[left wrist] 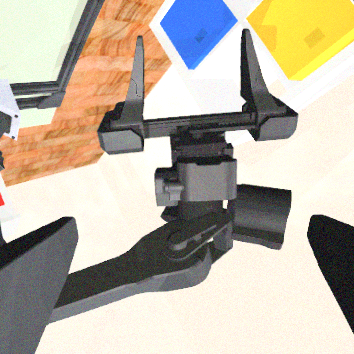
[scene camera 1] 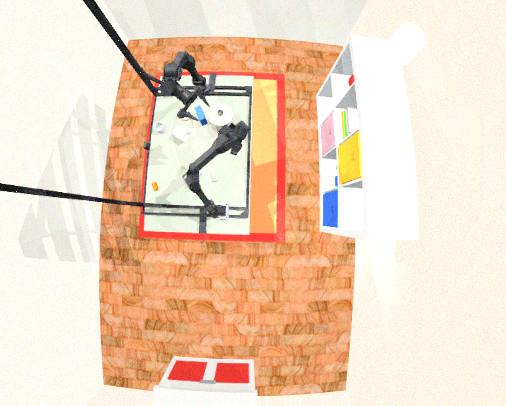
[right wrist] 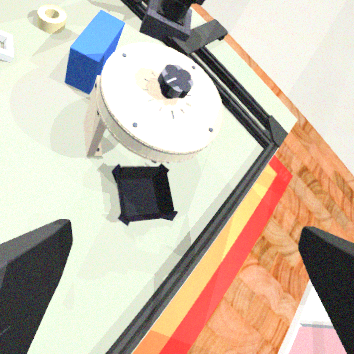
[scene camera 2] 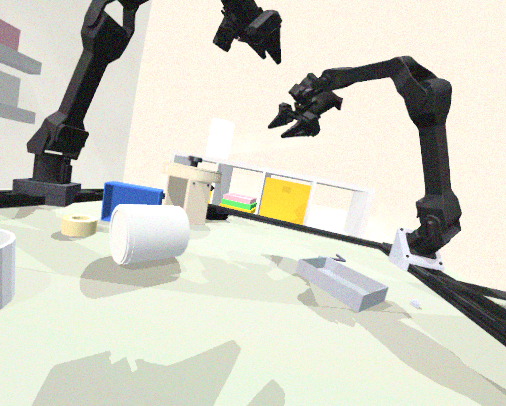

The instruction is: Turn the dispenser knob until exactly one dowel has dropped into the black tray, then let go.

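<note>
The dispenser has a round cream top with a black knob; the knob's white mark shows in the right wrist view. The black tray lies on the table beside its base; I see no dowel in it. My left gripper is open and empty, high above the table. My right gripper is open and empty, raised and apart from the knob.
A blue box stands close beside the dispenser. A tape roll, a white cylinder on its side and a grey open tray are on the table. Black rails run along the table's edges.
</note>
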